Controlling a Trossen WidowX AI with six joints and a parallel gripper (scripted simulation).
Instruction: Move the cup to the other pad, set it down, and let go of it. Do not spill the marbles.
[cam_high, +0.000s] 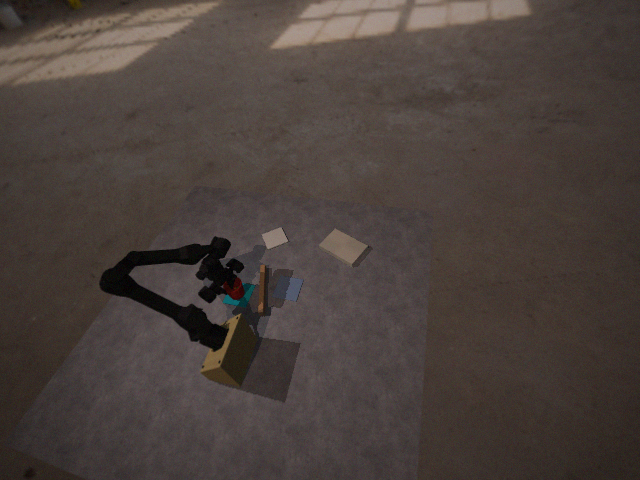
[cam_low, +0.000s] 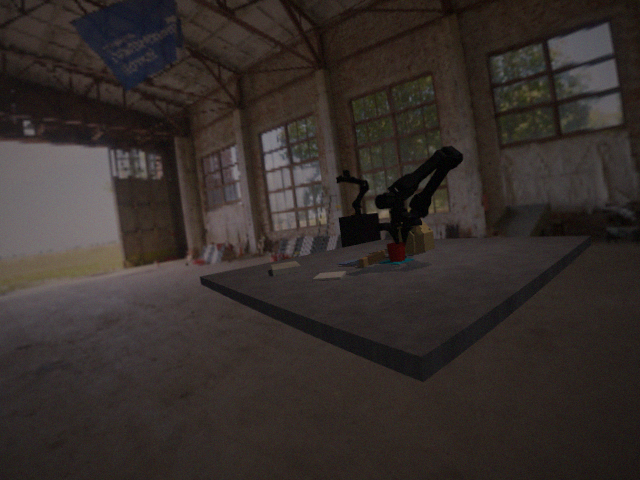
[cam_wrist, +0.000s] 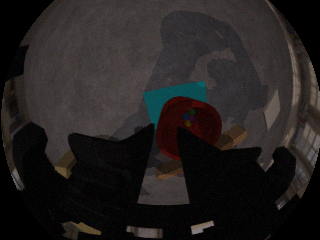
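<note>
My gripper tip is now 20 mm short of the red cup, 20 mm above it and 10 mm to the left of it. Also, from my gripper tip: wooden bar (120 mm to the right, 50 mm below, 50 mm ahead); then teal block (70 mm below, 20 mm to the right, 20 mm ahead).
</note>
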